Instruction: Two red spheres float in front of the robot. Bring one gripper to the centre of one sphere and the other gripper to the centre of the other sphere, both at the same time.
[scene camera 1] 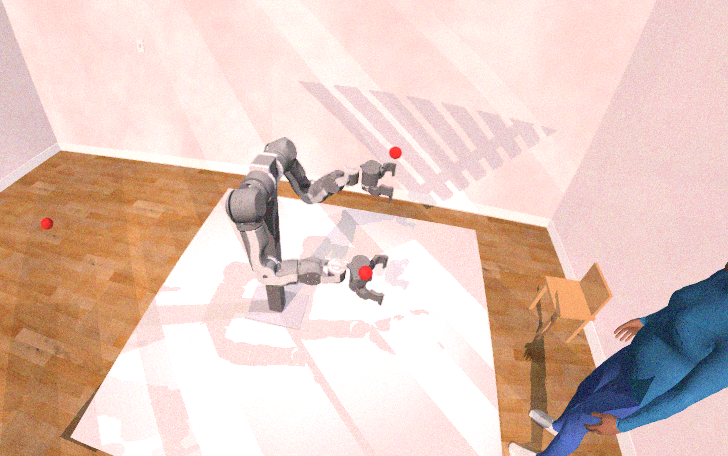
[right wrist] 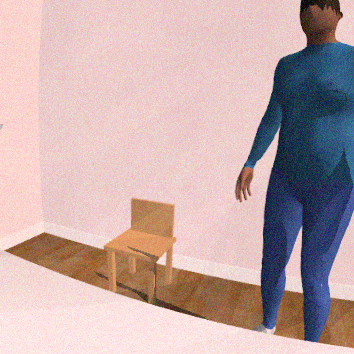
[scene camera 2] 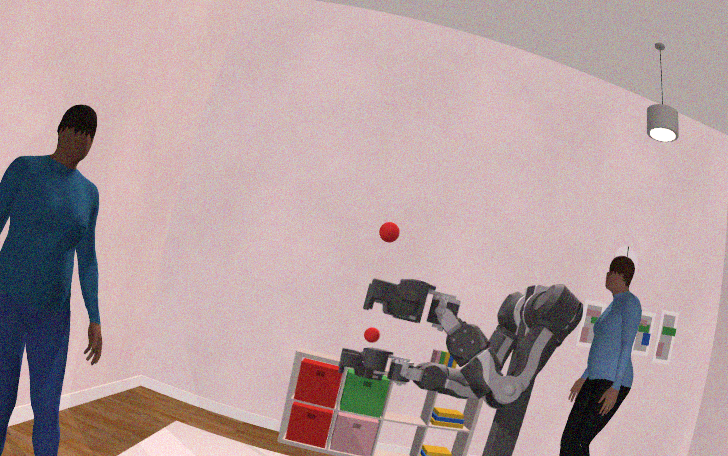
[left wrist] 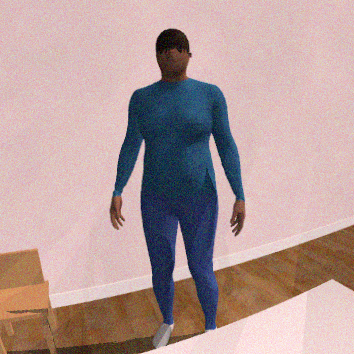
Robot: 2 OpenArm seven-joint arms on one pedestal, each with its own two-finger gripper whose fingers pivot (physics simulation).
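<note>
One red sphere floats above the fingers of my left gripper, apart from them in both scene views. A second red sphere overlaps the body of my right gripper in scene camera 1, behind its fingertips, but stands above that gripper in scene camera 2. Both grippers are open and empty. A third red sphere shows at the far left of scene camera 1, behind the robot. No sphere shows in either wrist view.
A person in blue stands facing the robot, near a wooden chair. Scene camera 2 shows a shelf unit with coloured boxes and a second person behind the robot.
</note>
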